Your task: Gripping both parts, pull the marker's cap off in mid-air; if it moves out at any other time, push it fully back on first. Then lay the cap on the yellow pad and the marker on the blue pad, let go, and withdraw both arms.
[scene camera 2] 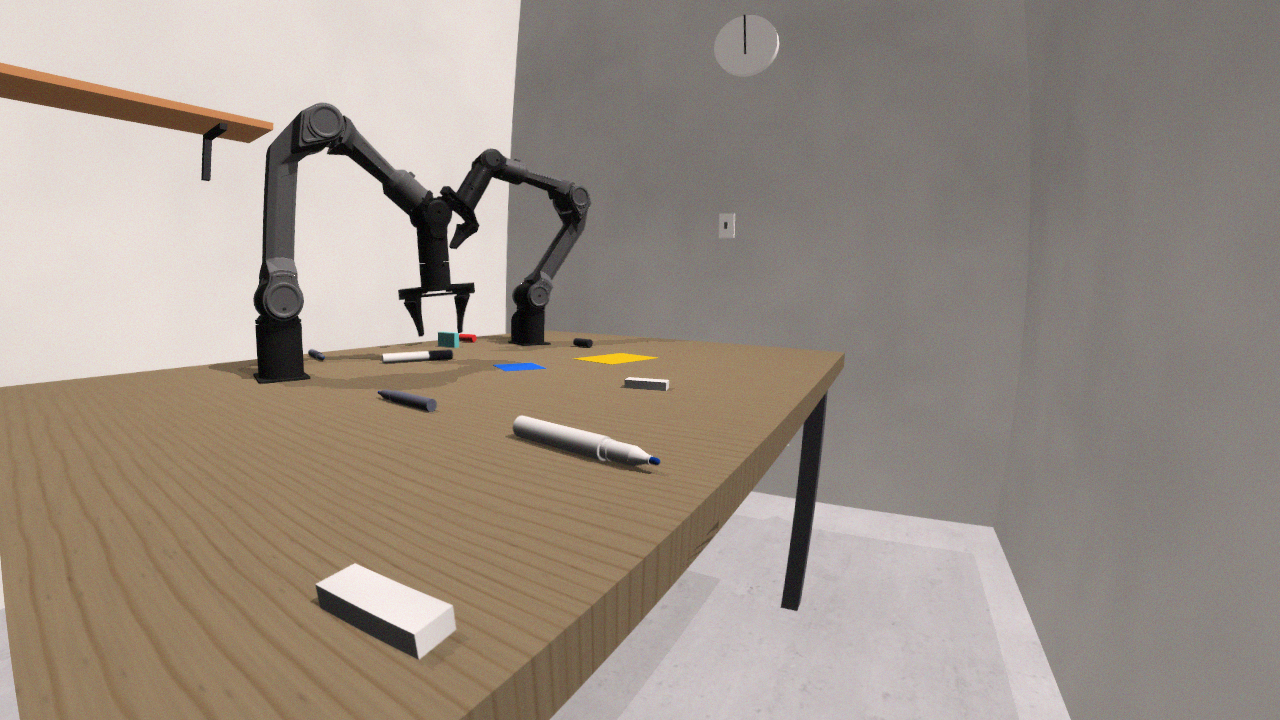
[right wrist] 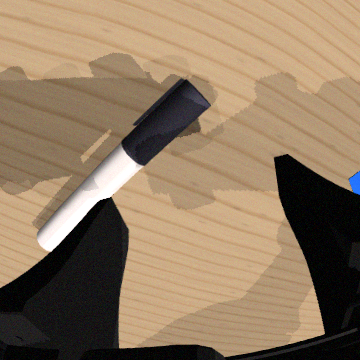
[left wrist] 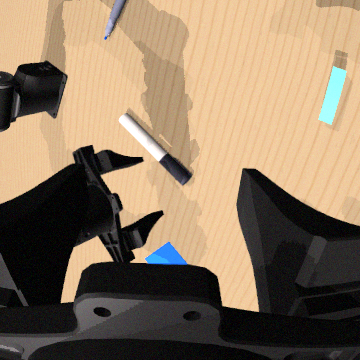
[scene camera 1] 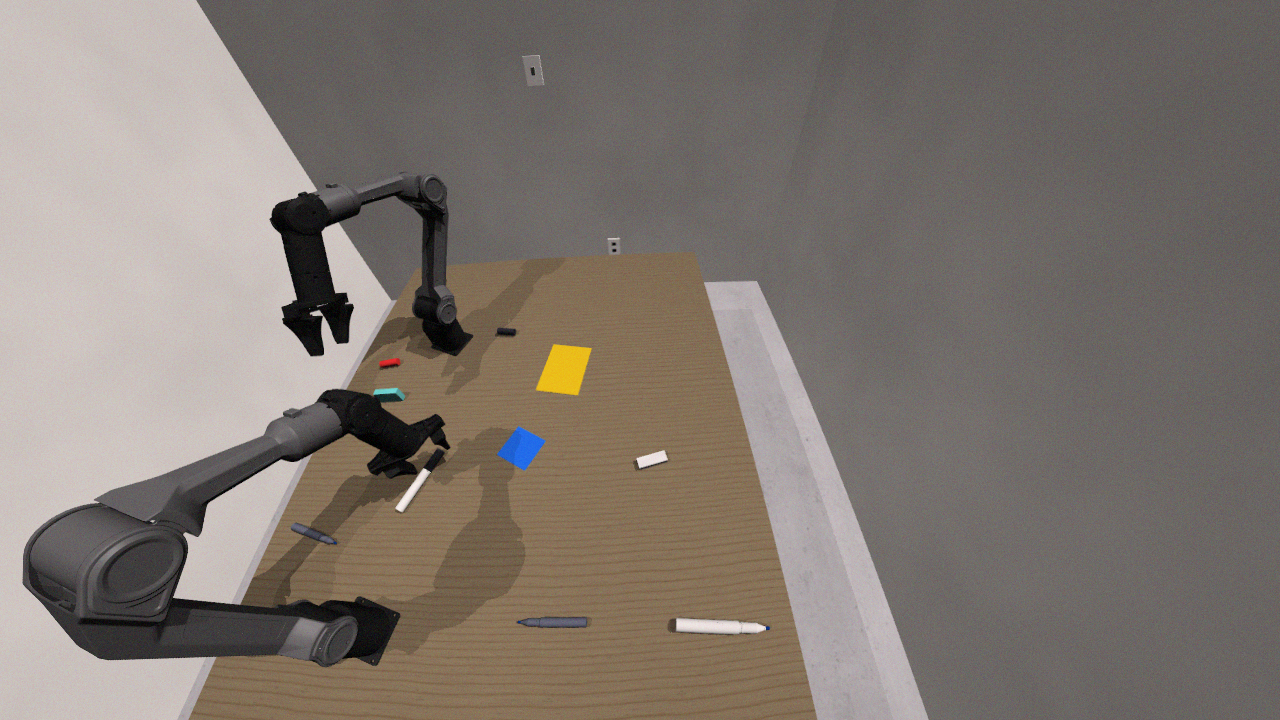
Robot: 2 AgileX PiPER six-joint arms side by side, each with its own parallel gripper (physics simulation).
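Observation:
The marker's white body (scene camera 1: 413, 490) (scene camera 2: 407, 357) (left wrist: 142, 136) (right wrist: 85, 205) lies on the table, with the black cap (scene camera 1: 434, 461) (scene camera 2: 440, 354) (left wrist: 175, 169) (right wrist: 165, 122) on its end and no visible gap. My right gripper (scene camera 1: 428, 458) (scene camera 2: 440, 333) (left wrist: 147, 186) (right wrist: 195, 196) is open and empty above the table beside the marker; one finger overlaps the body in the right wrist view. My left gripper (scene camera 1: 328, 346) (left wrist: 162, 184) is open and empty, higher up. The yellow pad (scene camera 1: 563, 368) (scene camera 2: 615, 358) and blue pad (scene camera 1: 521, 449) (scene camera 2: 519, 367) (left wrist: 167, 254) (right wrist: 356, 184) lie flat.
A teal block (scene camera 1: 389, 394) (scene camera 2: 448, 339) (left wrist: 332, 95), a red piece (scene camera 1: 389, 362) and a black cylinder (scene camera 1: 506, 332) lie near the left arm's base. Grey pens (scene camera 1: 313, 533) (scene camera 1: 552, 621), an uncapped white marker (scene camera 1: 716, 626) (scene camera 2: 572, 438) and a white block (scene camera 1: 651, 459) lie elsewhere.

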